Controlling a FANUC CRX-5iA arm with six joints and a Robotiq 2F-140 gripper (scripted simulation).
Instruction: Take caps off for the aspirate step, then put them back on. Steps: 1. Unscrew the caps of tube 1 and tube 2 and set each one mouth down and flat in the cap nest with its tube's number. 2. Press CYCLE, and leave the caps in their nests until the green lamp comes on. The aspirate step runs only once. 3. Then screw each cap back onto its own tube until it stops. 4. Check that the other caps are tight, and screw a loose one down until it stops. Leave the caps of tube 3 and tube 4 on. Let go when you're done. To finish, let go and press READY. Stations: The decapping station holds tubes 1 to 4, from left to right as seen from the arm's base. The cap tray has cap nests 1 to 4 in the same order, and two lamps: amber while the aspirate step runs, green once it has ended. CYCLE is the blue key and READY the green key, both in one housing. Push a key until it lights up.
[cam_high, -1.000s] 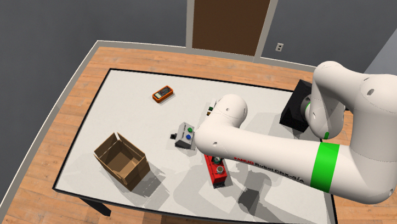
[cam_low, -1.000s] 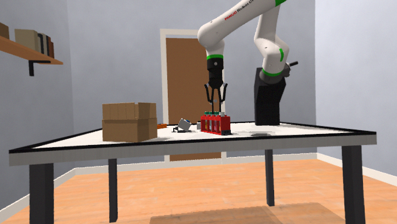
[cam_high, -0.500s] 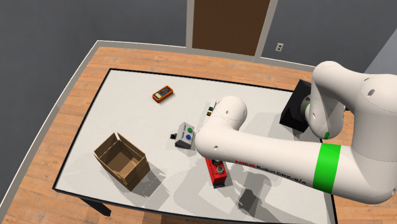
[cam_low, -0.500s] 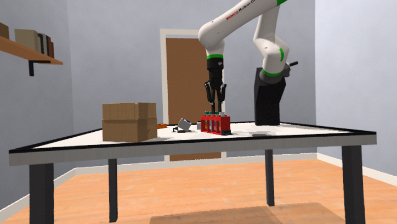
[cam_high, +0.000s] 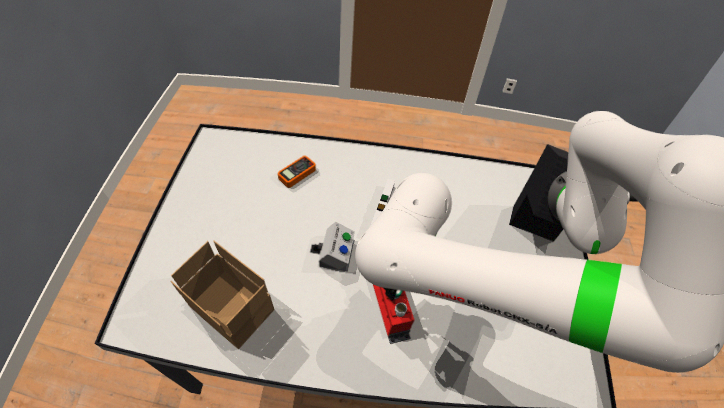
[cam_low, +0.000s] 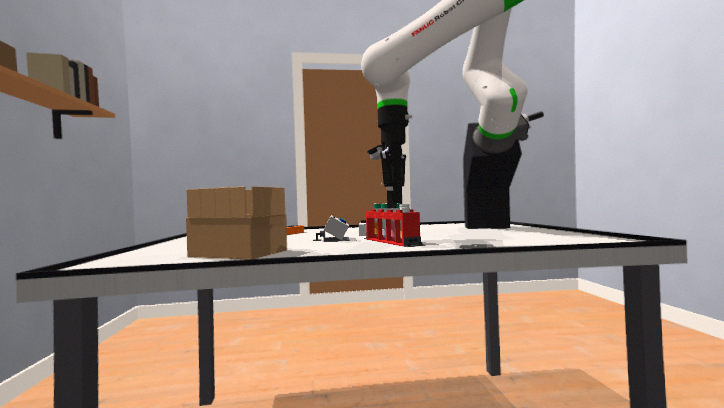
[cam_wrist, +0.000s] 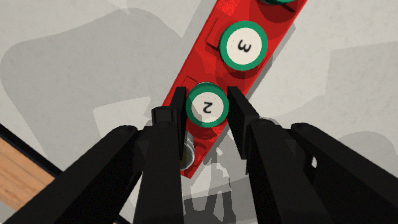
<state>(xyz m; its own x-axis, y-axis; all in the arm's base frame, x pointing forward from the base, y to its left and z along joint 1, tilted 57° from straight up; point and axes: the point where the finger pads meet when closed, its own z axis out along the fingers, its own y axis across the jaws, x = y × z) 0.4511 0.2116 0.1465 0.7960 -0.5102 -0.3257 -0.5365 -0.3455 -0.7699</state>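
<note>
My hand is 30 mm above the cap 2. Also, from my hand: blue key: 170 mm ahead, 120 mm to the right, 70 mm below; cap 3: 20 mm ahead, 50 mm to the right, 30 mm below; cap 4: 50 mm ahead, 90 mm to the right, 30 mm below.
</note>
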